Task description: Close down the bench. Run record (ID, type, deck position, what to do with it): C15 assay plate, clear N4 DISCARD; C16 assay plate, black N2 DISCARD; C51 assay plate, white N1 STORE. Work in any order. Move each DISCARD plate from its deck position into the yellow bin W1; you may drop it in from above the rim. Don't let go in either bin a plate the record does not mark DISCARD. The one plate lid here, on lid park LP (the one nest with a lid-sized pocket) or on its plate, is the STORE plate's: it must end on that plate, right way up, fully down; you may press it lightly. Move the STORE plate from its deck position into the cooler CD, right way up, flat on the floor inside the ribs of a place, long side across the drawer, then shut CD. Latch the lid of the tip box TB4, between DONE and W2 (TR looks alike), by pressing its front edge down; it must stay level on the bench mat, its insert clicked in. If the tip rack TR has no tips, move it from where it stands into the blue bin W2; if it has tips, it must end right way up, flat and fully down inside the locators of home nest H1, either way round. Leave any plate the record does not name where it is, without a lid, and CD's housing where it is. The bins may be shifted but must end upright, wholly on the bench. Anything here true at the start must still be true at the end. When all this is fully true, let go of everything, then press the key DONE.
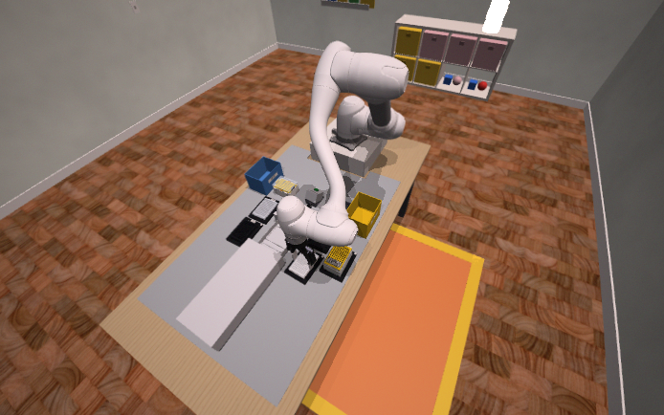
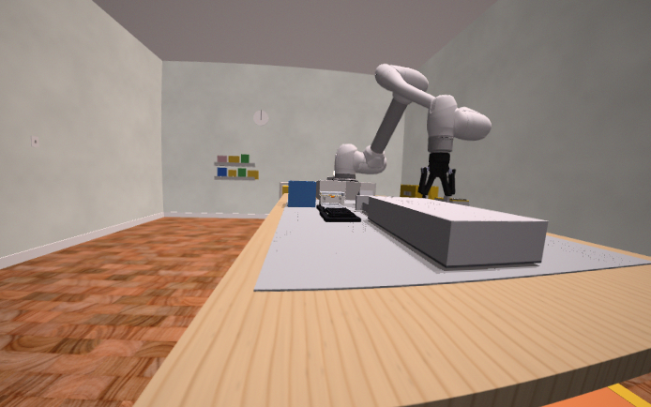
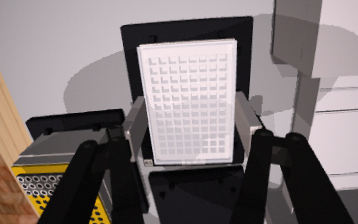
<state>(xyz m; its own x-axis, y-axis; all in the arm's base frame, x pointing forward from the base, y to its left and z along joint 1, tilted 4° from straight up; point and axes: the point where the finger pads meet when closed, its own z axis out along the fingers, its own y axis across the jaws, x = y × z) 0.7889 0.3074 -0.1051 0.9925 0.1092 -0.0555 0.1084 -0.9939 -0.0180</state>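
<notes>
The plate lid is 2 cm below my hand. Round my hand: yellow tip rack: 12 cm to the left, 11 cm behind; then white plate: 3 cm below; then black nest N3: 18 cm behind, 5 cm below, 3 cm to the right.
</notes>
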